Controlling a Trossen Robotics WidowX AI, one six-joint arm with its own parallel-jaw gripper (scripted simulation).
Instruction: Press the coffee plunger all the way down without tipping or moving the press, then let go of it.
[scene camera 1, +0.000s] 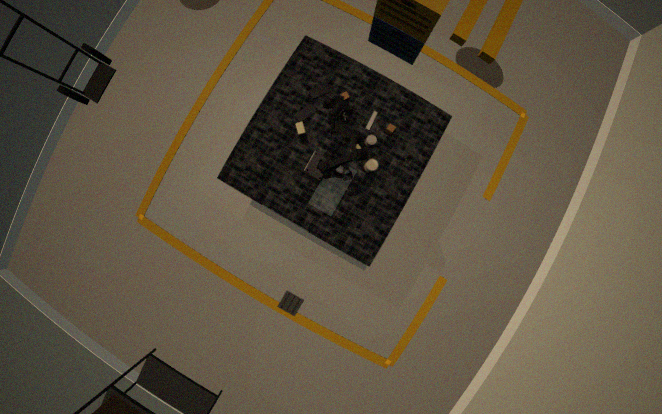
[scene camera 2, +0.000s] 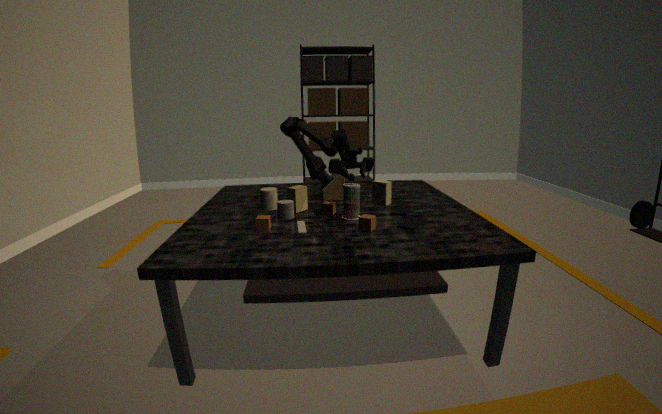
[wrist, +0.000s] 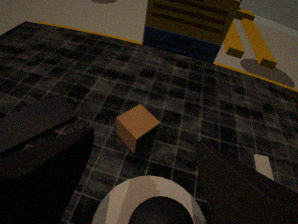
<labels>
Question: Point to my gripper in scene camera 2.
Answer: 356, 177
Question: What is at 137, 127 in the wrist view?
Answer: An orange cube.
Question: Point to my gripper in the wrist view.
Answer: At 146, 141
</labels>
